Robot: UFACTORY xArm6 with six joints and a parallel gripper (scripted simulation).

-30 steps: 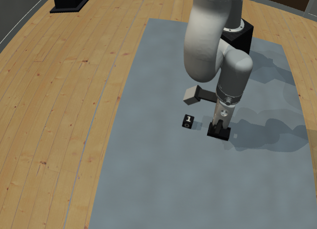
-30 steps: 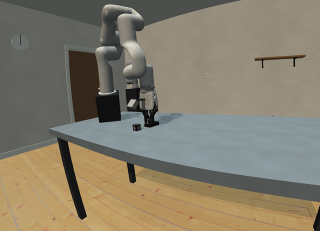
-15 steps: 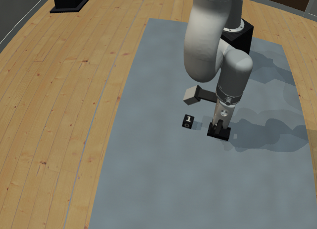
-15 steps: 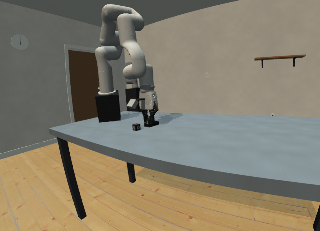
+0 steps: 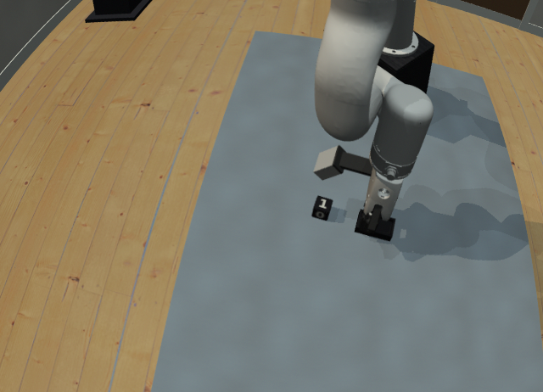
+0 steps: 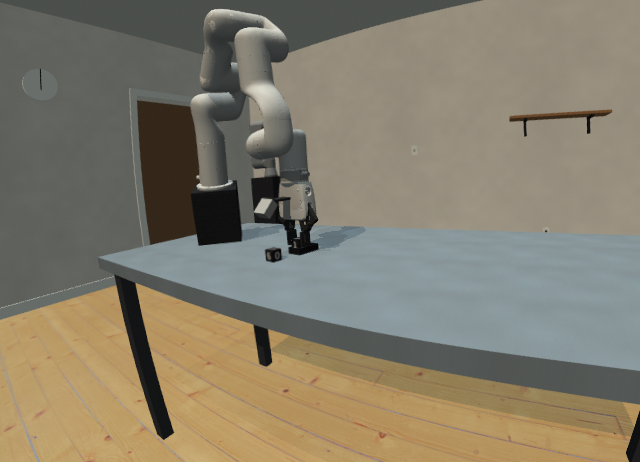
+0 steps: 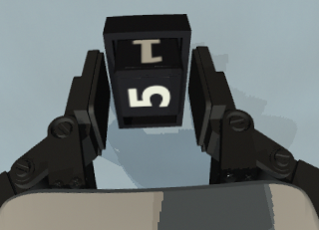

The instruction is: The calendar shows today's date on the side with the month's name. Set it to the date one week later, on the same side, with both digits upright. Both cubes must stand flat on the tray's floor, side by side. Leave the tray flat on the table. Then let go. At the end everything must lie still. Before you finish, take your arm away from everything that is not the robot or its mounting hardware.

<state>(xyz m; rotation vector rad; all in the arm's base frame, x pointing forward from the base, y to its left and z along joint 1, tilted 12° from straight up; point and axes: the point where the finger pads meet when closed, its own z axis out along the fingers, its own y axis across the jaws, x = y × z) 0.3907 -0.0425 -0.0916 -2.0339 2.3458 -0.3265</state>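
The black tray is 3 cm below my hand and 2 cm to the left of it.
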